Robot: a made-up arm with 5 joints.
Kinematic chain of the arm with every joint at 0, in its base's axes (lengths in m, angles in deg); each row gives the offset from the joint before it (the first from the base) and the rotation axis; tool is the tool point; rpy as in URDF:
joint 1: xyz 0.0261 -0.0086 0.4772 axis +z
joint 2: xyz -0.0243 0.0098 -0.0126 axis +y
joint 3: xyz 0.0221 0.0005 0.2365 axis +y
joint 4: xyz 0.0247 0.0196 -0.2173 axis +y
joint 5: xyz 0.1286 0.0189 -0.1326 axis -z
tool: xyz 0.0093 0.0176 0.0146 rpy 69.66 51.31 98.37
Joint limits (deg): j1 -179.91..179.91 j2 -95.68..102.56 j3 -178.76..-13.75 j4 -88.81..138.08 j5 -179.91..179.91
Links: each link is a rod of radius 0.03 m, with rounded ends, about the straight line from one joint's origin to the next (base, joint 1, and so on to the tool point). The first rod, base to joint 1, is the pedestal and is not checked.
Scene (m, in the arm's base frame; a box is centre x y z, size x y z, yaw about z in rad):
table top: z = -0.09
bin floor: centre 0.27 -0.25 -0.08 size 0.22 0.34 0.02 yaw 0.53
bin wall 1: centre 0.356 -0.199 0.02 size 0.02 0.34 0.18 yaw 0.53
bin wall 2: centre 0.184 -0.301 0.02 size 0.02 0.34 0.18 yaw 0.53
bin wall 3: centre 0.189 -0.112 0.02 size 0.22 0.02 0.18 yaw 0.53
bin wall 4: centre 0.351 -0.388 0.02 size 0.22 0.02 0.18 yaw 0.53
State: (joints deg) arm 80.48 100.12 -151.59 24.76 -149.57
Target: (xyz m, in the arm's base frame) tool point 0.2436 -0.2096 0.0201
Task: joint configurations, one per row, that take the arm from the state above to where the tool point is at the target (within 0.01 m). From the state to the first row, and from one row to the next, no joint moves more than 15 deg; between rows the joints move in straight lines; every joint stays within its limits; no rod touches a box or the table.
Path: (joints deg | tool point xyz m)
1: 67.20 93.92 -147.20 26.73 -152.51 | 0.2055 0.5150 0.2609
2: 53.91 87.73 -142.82 28.70 -155.45 | 0.3256 0.4645 0.2922
3: 40.63 81.53 -138.43 30.67 -158.40 | 0.4295 0.3848 0.3239
4: 27.35 75.33 -134.05 32.64 -161.34 | 0.5101 0.2812 0.3556
5: 14.06 69.13 -129.66 34.61 -164.28 | 0.5617 0.1610 0.3869
6: 1.31 67.76 -120.23 40.49 -163.01 | 0.5521 0.0381 0.3292
7: -11.45 66.38 -110.80 46.36 -161.75 | 0.5046 -0.0698 0.2794
8: -24.21 65.00 -101.36 52.24 -160.48 | 0.4286 -0.1508 0.2395
9: -36.96 63.63 -91.93 58.11 -159.21 | 0.3369 -0.1979 0.2113
10: -49.72 62.25 -82.49 63.99 -157.94 | 0.2436 -0.2096 0.1962
11: -49.66 75.69 -91.99 55.91 -159.05 | 0.2522 -0.2197 0.1367
12: -49.61 89.12 -101.48 47.83 -160.15 | 0.2523 -0.2198 0.0770
13: -49.55 102.56 -110.97 39.75 -161.26 | 0.2436 -0.2096 0.0201

